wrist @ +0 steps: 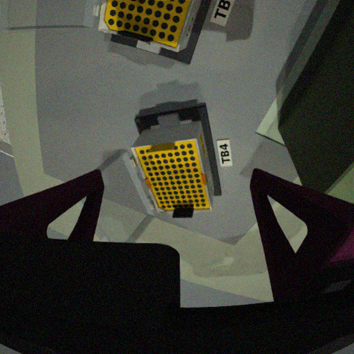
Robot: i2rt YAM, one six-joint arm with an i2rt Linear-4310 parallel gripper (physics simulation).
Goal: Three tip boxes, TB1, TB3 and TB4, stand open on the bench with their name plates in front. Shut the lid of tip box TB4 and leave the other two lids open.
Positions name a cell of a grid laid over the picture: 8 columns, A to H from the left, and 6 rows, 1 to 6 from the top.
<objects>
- my gripper: D4
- clear lid: C4
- grey mat: C2
</objects>
